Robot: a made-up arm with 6 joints. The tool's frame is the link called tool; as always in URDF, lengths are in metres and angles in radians. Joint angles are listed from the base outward.
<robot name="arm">
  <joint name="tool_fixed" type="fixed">
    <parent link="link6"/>
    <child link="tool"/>
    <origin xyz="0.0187 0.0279 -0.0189" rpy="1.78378 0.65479 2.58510"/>
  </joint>
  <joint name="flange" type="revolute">
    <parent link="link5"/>
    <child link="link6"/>
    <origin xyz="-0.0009 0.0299 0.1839"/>
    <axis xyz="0 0 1"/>
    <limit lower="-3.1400" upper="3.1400"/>
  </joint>
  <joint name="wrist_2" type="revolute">
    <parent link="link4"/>
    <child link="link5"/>
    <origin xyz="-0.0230 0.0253 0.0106"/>
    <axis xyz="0 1 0"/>
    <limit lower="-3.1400" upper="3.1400"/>
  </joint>
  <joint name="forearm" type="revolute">
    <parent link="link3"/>
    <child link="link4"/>
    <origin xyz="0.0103 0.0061 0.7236"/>
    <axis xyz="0 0 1"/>
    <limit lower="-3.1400" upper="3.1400"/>
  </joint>
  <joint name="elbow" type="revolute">
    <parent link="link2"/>
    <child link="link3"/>
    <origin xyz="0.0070 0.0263 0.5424"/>
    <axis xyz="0 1 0"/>
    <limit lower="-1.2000" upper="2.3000"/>
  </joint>
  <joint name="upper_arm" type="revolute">
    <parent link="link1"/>
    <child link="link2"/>
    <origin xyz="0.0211 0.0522 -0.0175"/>
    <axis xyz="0 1 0"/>
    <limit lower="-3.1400" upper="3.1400"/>
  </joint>
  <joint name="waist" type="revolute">
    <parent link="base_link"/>
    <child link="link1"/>
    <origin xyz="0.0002 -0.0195 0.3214"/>
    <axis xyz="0 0 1"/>
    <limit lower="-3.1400" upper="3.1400"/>
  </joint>
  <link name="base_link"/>
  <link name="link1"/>
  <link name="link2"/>
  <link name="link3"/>
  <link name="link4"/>
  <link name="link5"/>
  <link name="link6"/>
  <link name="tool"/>
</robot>
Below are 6 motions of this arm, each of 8 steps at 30 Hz.
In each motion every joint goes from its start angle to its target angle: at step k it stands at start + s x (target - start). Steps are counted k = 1, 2, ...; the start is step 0. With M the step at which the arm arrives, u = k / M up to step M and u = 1 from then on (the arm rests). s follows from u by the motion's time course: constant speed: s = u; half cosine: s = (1 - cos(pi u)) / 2; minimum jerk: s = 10 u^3 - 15 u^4 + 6 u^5.
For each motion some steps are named. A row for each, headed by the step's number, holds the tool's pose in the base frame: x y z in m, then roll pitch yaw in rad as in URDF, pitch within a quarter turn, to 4 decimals.
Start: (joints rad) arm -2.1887 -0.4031 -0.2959 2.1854 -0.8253 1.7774
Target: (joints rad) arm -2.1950 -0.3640 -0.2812 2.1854 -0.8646 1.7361
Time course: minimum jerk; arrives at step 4
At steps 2, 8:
2: 0.3015 0.5592 1.4829 2.3288 0.2048 -1.4758
8: 0.2845 0.5348 1.4971 2.3739 0.2341 -1.4755

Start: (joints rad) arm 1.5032 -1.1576 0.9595 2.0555 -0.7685 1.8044
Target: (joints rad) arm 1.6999 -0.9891 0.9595 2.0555 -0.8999 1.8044
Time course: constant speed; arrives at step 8
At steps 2, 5, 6, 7, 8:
2: 0.0815 -0.5852 1.3687 2.6768 0.5384 2.2982
5: 0.1229 -0.5064 1.3967 2.7841 0.5695 2.4339
6: 0.1341 -0.4793 1.4049 2.8208 0.5786 2.4796
7: 0.1440 -0.4519 1.4126 2.8580 0.5869 2.5256
8: 0.1527 -0.4241 1.4198 2.8956 0.5946 2.5717

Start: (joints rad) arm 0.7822 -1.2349 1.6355 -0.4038 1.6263 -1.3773
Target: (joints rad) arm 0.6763 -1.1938 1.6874 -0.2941 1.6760 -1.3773
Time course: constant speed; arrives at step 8
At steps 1, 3, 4, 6, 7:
1: -0.0970 -0.0155 1.0654 -2.2584 0.1046 2.7199
3: -0.0892 -0.0002 1.0589 -2.2321 0.0770 2.7189
4: -0.0851 0.0071 1.0556 -2.2192 0.0629 2.7181
6: -0.0767 0.0214 1.0488 -2.1940 0.0339 2.7156
7: -0.0723 0.0282 1.0453 -2.1816 0.0191 2.7140

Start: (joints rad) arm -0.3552 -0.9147 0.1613 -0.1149 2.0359 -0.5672
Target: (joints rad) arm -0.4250 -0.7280 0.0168 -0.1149 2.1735 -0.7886
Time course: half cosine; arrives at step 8
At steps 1, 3, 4, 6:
1: -0.6446 0.3710 1.1929 2.8076 -0.2141 1.8958
3: -0.6148 0.3728 1.2106 2.8858 -0.2050 1.8485
4: -0.5936 0.3734 1.2225 2.9411 -0.1970 1.8172
6: -0.5539 0.3727 1.2434 3.0428 -0.1793 1.7645

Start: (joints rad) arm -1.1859 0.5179 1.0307 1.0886 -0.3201 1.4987
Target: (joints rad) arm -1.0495 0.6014 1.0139 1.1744 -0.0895 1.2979
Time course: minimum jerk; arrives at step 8
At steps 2, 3, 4, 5, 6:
2: 0.4901 -1.0960 0.8847 0.0383 0.4614 2.6144
3: 0.5239 -1.0922 0.8676 0.0292 0.4202 2.6649
4: 0.5684 -1.0849 0.8451 0.0174 0.3685 2.7334
5: 0.6127 -1.0749 0.8225 0.0056 0.3196 2.8043
6: 0.6463 -1.0655 0.8051 -0.0034 0.2841 2.8600

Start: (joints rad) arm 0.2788 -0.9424 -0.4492 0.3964 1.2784 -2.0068
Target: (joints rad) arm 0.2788 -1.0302 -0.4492 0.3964 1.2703 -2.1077
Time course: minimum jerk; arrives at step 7
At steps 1, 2, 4, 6, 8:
1: -1.1460 -0.1781 0.8895 1.2679 0.7243 0.6155
2: -1.1523 -0.1802 0.8771 1.2631 0.7086 0.6015
4: -1.1766 -0.1881 0.8264 1.2488 0.6444 0.5490
6: -1.1925 -0.1933 0.7898 1.2431 0.5985 0.5152
8: -1.1935 -0.1937 0.7874 1.2428 0.5953 0.5129

